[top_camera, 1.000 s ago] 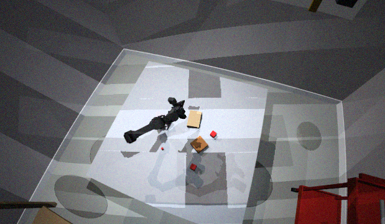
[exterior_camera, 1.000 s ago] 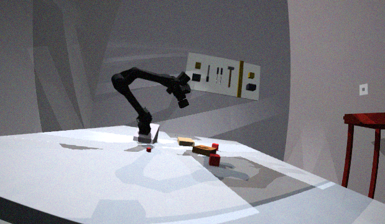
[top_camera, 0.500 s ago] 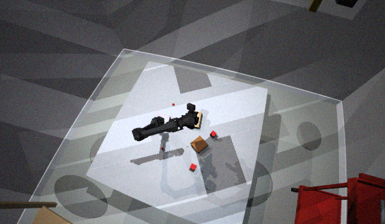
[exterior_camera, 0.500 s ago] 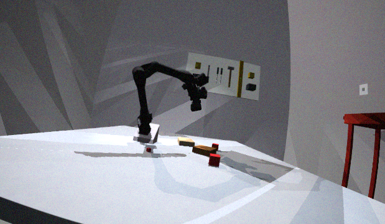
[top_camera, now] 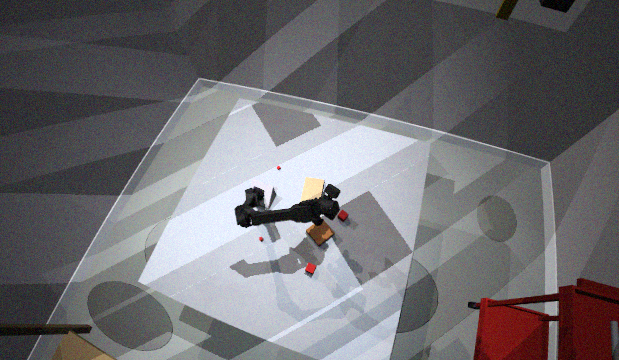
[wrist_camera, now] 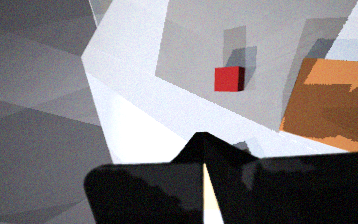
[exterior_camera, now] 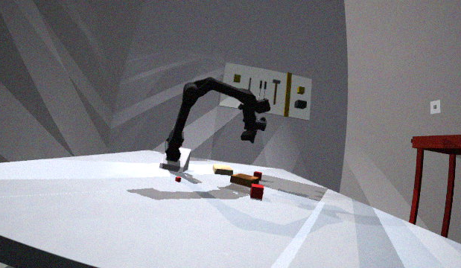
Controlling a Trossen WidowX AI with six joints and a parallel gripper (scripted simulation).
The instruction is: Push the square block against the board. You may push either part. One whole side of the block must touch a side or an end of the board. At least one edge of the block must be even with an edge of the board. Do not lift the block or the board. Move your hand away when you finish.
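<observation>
My gripper tip is 2 cm past the orange square block, 10 cm to the left of it and 18 cm above it. Also, from my gripper tip: tan board (15 cm behind, 9 cm to the left, 18 cm below).
</observation>
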